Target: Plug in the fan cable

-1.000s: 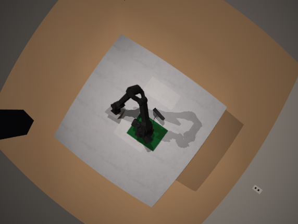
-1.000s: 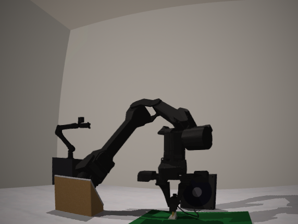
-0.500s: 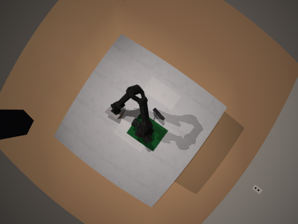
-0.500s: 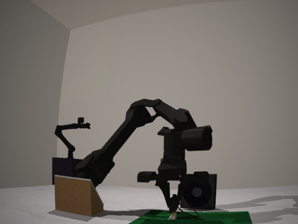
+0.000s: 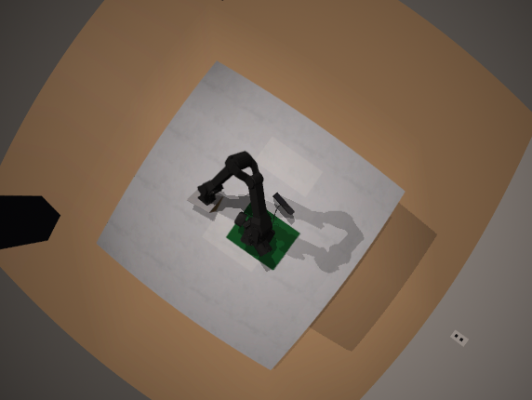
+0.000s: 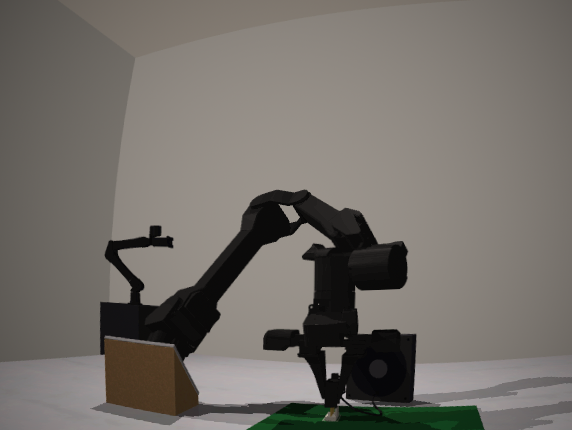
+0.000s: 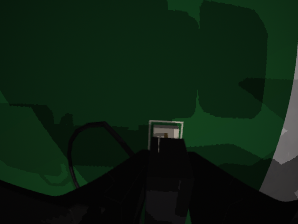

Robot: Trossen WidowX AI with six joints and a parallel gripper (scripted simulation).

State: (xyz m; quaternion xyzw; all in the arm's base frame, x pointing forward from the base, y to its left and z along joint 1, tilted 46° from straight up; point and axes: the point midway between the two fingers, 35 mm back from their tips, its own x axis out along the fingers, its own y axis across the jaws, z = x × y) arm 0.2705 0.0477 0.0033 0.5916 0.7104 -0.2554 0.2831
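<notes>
My gripper tip is now 1 cm to the right of the four-pin header and 4 cm above it. Round my gripper tip: green board: 6 cm ahead, 3 cm to the right, 5 cm below; black fan: 4 cm ahead, 15 cm to the left, 2 cm above; black fan plug: 1 cm to the left, 1 cm above.
</notes>
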